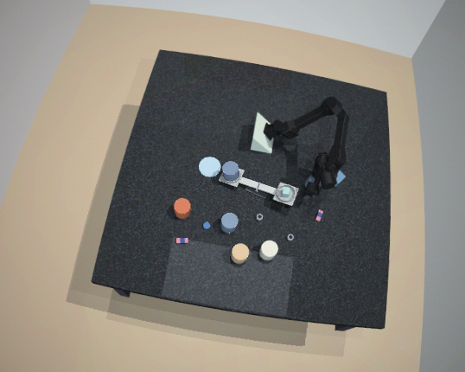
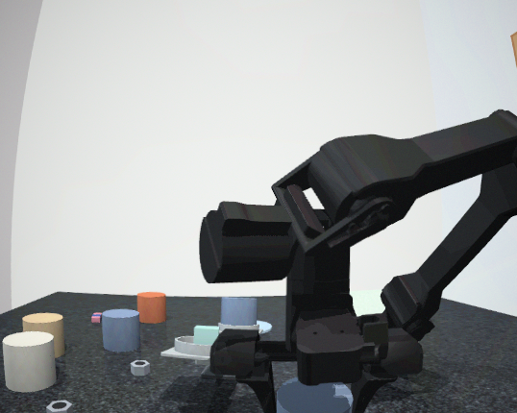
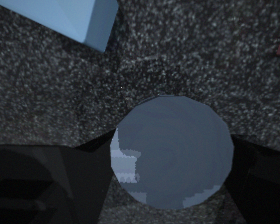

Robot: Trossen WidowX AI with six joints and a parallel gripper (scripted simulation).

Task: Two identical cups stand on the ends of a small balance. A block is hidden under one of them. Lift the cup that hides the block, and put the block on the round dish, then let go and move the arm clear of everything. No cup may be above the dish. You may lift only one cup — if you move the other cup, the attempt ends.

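My gripper tip is 48 cm to the left of the round dish, 6 cm short of it and 2 cm above it. Also, from my gripper tip: tan cup: 43 cm ahead, 22 cm to the right, 1 cm above; cream cup: 37 cm ahead, 14 cm to the right, 1 cm above; orange cup: 53 cm to the right, 32 cm ahead, 1 cm above.
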